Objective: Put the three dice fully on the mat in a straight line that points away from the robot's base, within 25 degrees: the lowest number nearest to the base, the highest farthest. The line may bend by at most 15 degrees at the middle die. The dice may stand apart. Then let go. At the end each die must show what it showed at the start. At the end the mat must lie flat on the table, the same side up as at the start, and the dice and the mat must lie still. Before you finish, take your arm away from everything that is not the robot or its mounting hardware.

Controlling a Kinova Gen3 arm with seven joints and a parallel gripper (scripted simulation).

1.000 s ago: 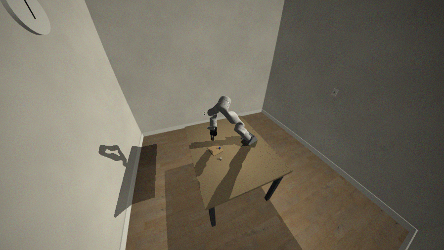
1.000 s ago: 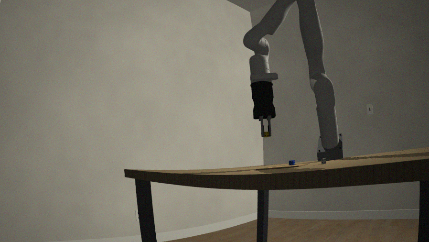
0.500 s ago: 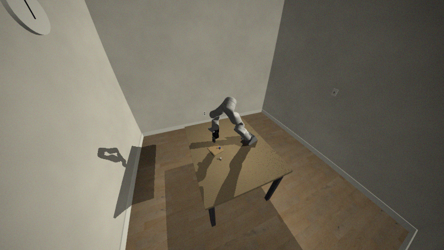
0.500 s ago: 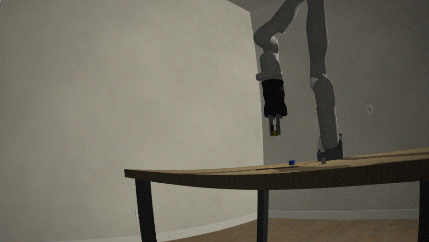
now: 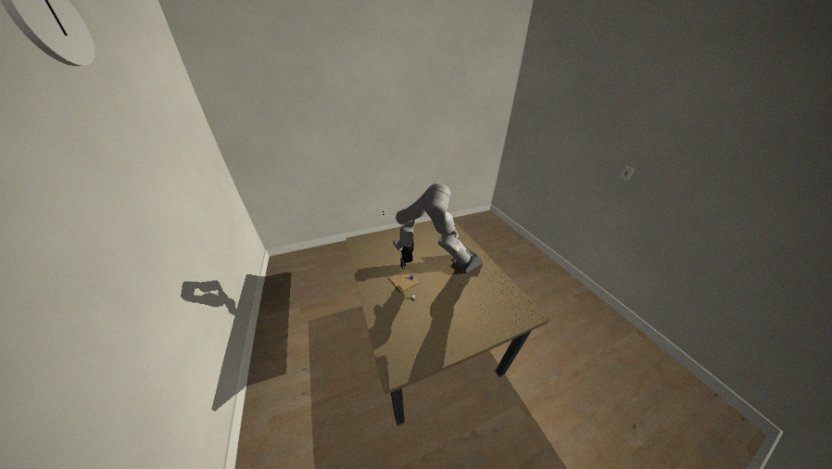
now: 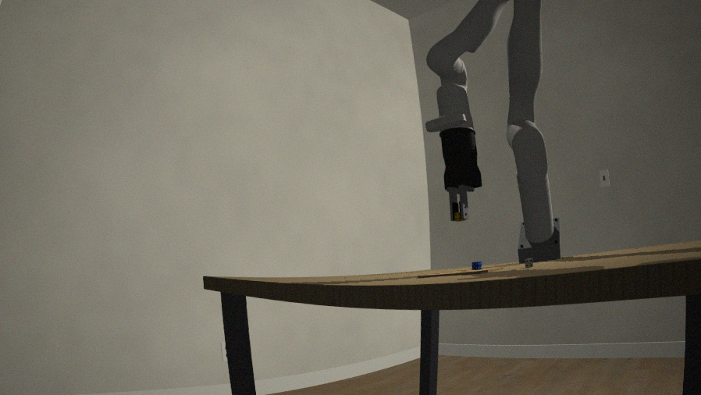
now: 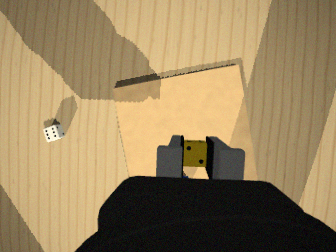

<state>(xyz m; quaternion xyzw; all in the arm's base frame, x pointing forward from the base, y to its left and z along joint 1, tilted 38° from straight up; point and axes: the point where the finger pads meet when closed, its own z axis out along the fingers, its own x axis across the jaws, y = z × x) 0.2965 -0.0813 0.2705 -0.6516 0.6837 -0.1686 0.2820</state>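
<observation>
The tan mat is 1 cm to the left of my hand and 12 cm below it. Round my hand: white die: 16 cm to the left, 11 cm below; then blue die: 5 cm behind, 1 cm to the left, 11 cm below; then yellow die: 1 cm below.
</observation>
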